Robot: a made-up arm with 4 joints.
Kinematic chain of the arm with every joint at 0, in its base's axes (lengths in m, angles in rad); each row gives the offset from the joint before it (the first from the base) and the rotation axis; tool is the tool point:
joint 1: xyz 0 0 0.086 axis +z
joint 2: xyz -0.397 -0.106 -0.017 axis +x
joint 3: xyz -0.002 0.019 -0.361 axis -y
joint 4: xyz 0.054 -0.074 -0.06 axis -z
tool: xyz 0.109 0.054 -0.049
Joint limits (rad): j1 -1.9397..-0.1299 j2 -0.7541..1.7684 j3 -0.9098..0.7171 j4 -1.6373..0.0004
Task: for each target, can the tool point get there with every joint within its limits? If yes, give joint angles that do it. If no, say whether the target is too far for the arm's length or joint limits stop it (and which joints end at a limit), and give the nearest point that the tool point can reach.
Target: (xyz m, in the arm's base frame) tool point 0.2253 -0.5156 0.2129
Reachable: no: joint limits stop it (at a limit: joint 1, joint 2, joint 4) | nearest point 0.3411 0.0897 0.1464 | short by 0.620 m
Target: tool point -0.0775 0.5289 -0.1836
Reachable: yes | joints -0.8841 0.8552 -0.6891 -1.4527
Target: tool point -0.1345 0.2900 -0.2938
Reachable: yes | joints -0.6786 0.4515 0.3699 -0.9111
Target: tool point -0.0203 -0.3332 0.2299
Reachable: no: joint limits stop it (at a limit: joint 1, joint 2, joint 3, joint 4) | nearest point -0.2464 -0.3075 -0.1752 | short by 0.465 m
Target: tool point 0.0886 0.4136 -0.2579
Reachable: yes | joints -1.1965 0.6649 0.0745 -1.2393
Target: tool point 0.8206 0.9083 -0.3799
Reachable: no: too far | nearest point 0.3726 0.4124 -0.1611 | short by 0.703 m
